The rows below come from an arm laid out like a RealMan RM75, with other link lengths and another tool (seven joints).
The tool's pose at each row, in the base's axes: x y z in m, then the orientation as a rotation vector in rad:
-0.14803, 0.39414, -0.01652, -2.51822, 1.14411, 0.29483
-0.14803, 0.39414, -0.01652, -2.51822, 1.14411, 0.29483
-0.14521, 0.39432, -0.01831, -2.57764, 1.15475, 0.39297
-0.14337, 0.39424, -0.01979, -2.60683, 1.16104, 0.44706
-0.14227, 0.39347, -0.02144, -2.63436, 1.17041, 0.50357
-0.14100, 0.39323, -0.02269, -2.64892, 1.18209, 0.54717
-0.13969, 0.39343, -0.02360, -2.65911, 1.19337, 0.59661
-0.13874, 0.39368, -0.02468, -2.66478, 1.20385, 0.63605
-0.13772, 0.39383, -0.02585, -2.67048, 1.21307, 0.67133
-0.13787, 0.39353, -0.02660, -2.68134, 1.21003, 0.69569
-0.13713, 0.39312, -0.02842, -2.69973, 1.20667, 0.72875
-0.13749, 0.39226, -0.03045, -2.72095, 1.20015, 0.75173
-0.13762, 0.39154, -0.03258, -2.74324, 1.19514, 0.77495
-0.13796, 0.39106, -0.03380, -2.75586, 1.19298, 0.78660
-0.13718, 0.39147, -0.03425, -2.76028, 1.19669, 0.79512
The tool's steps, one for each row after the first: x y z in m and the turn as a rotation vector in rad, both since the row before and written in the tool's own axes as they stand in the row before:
0.00000, 0.00000, 0.00000, 0.00000, 0.00000, 0.00000
0.00230, -0.00183, 0.00159, -0.08975, -0.02982, 0.00859
0.00177, -0.00112, 0.00110, -0.04717, -0.01645, 0.00577
0.00184, -0.00016, 0.00106, -0.04789, -0.01681, 0.00844
0.00145, -0.00072, 0.00079, -0.03274, -0.01432, 0.01038
0.00104, -0.00109, 0.00056, -0.03195, -0.01892, 0.01119
0.00086, -0.00089, 0.00078, -0.02413, -0.01548, 0.01020
0.00101, -0.00090, 0.00077, -0.02231, -0.01323, 0.00898
0.00045, 0.00027, 0.00063, -0.01922, -0.00741, -0.00062
0.00153, -0.00041, 0.00123, -0.02926, -0.00782, -0.00046
0.00131, 0.00064, 0.00169, -0.02634, -0.00178, -0.00346
0.00140, 0.00032, 0.00174, -0.02762, -0.00090, -0.00231
0.00069, 0.00039, 0.00110, -0.01507, 0.00041, -0.00091
0.00038, -0.00090, 0.00015, -0.00815, -0.00124, 0.00301

